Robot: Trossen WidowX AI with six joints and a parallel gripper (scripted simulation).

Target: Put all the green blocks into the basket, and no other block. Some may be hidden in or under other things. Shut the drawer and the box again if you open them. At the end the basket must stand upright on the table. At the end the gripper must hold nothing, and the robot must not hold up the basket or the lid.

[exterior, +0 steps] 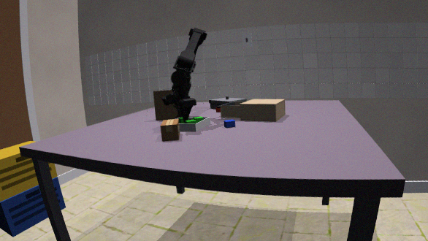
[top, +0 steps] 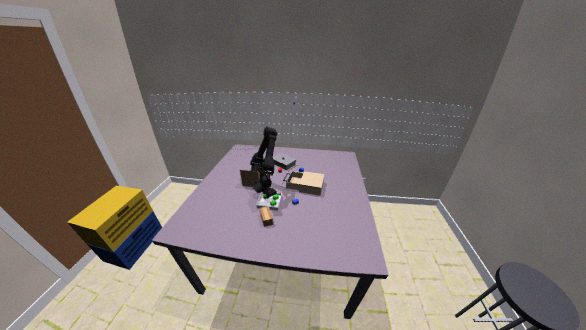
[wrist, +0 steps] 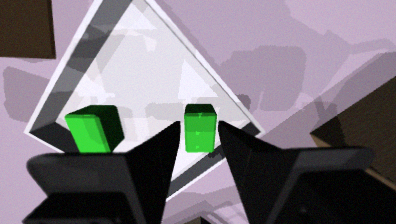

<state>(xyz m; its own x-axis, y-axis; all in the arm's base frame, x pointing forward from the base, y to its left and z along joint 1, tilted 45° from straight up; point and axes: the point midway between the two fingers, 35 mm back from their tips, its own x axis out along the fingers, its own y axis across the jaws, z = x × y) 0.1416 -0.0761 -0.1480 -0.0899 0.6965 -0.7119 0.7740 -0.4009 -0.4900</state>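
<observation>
Right now my hand is 4 cm above the tray, 3 cm to the left of it and 3 cm short of it. The rest, counted from my hand: small brown box (18 cm to the right, 7 cm ahead, 2 cm below); then red block (36 cm to the left, 4 cm below, 1 cm behind); then flat lid (49 cm to the left, 1 cm behind).
</observation>
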